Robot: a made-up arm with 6 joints. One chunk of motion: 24 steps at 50 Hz.
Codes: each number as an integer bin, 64 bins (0 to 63) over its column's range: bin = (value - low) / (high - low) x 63, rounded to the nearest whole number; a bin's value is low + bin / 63 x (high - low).
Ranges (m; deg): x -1.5..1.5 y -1.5..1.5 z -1.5..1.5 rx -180..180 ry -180..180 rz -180..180
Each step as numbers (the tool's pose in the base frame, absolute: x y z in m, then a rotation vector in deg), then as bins.
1 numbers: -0.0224 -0.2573 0.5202 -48.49 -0.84 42.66
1 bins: 31 26 42 23 31 39
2 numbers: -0.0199 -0.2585 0.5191 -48.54 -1.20 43.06
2 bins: 31 26 42 23 31 39
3 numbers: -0.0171 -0.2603 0.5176 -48.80 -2.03 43.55
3 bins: 31 26 42 23 31 39
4 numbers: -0.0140 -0.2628 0.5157 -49.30 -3.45 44.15
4 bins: 31 26 42 23 31 39
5 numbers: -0.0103 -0.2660 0.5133 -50.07 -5.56 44.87
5 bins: 31 26 42 23 31 39
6 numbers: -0.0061 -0.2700 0.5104 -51.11 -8.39 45.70
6 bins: 31 26 42 23 30 39
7 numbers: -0.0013 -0.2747 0.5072 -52.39 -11.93 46.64
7 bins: 31 26 42 22 29 40
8 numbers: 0.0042 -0.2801 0.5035 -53.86 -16.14 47.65
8 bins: 32 26 42 22 29 40
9 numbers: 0.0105 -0.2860 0.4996 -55.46 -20.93 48.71
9 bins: 32 25 42 22 28 40
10 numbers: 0.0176 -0.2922 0.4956 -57.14 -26.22 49.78
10 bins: 32 25 42 22 27 40
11 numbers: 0.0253 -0.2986 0.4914 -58.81 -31.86 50.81
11 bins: 32 25 42 21 26 40
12 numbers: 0.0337 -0.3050 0.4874 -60.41 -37.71 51.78
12 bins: 32 25 42 21 25 41
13 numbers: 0.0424 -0.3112 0.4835 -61.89 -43.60 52.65
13 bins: 32 25 42 21 24 41
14 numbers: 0.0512 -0.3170 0.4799 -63.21 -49.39 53.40
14 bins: 33 25 42 20 23 41
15 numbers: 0.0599 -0.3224 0.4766 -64.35 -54.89 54.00
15 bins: 33 25 42 20 22 41
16 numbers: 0.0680 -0.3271 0.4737 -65.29 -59.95 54.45
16 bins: 33 25 41 20 21 41
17 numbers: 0.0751 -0.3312 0.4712 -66.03 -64.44 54.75
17 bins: 33 25 41 20 20 41
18 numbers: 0.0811 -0.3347 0.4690 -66.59 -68.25 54.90
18 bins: 33 24 41 20 20 41
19 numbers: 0.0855 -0.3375 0.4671 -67.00 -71.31 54.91
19 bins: 33 24 41 20 19 41
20 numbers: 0.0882 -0.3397 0.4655 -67.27 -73.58 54.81
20 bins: 33 24 41 20 19 41
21 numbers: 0.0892 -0.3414 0.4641 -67.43 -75.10 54.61
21 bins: 33 24 41 20 18 41
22 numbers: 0.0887 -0.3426 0.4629 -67.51 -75.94 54.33
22 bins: 33 24 41 20 18 41
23 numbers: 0.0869 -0.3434 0.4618 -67.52 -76.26 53.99
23 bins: 33 24 41 20 18 41
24 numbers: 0.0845 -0.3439 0.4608 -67.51 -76.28 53.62
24 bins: 33 24 41 20 18 41
